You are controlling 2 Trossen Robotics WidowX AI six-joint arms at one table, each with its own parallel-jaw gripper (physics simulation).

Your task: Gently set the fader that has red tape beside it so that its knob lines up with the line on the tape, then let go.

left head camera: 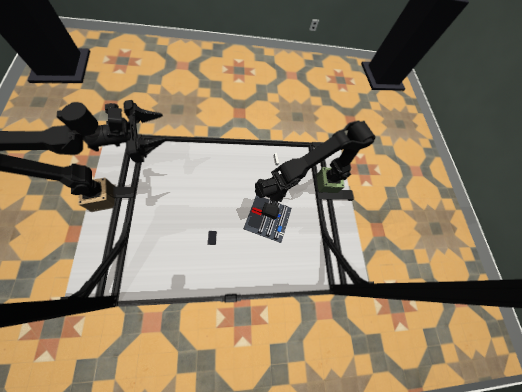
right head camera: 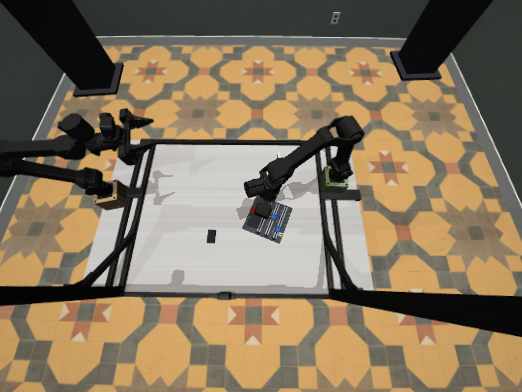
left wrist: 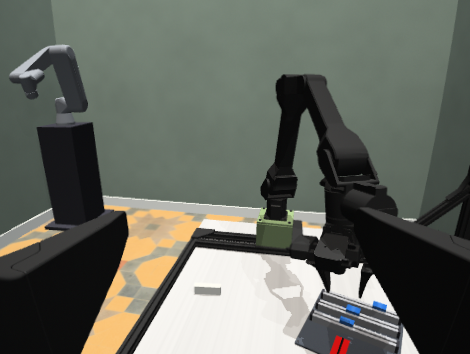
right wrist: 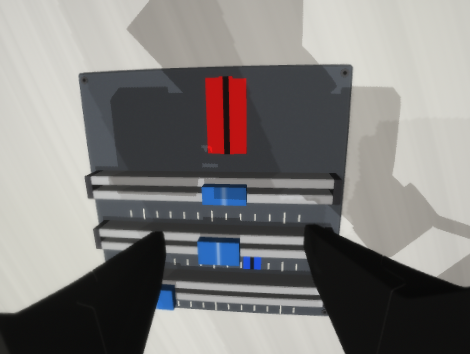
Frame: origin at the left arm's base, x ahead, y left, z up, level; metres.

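Where they show: left gripper, fingertip midpoint: (left head camera: 164,126) (right head camera: 153,131) (left wrist: 243,220); right gripper, fingertip midpoint: (left head camera: 269,205) (right head camera: 266,205) (left wrist: 344,294) (right wrist: 235,239); left arm's base at its link origin: (left head camera: 92,190) (right head camera: 105,191); right arm's base at its link origin: (left head camera: 333,177) (right head camera: 336,176) (left wrist: 276,215).
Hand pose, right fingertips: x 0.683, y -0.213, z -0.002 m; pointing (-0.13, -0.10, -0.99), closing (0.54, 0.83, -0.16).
Observation:
Each offset is from my right fingertips to the top centre of the thing. Level surfaces: height alone.
The dark fader board @[0.085 m down] (left head camera: 255,221) (right head camera: 253,221) (left wrist: 315,335) (right wrist: 300,120) lies on the table with red tape @[0.085 m down] (left head camera: 256,211) (left wrist: 336,345) (right wrist: 216,115) at one end. The blue knob of the fader beside the tape @[0.005 m back, 0.012 m right, 0.058 m down] (left wrist: 346,321) (right wrist: 224,195) has its white line very nearly in line with the tape's black line in the right wrist view. My right gripper (left wrist: 344,294) (right wrist: 235,239) is partly open and empty, above the board and apart from that knob; its fingers are hidden in the head views. My left gripper (left head camera: 162,128) (right head camera: 153,132) (left wrist: 243,220) is wide open and empty, far from the board.
A second blue knob @[0.024 m ahead, 0.037 m right, 0.058 m down] (right wrist: 218,251) sits near a small blue tape mark, and a third knob @[0.030 m ahead, 0.097 m right, 0.058 m down] (right wrist: 166,297) is partly behind a finger. A black block @[0.262 m back, 0.062 m right, 0.077 m down] (left head camera: 212,238) (right head camera: 211,236) and a white bar @[0.127 m ahead, 0.261 m left, 0.069 m down] (left head camera: 275,159) (left wrist: 207,289) lie on the table, which a black frame surrounds.

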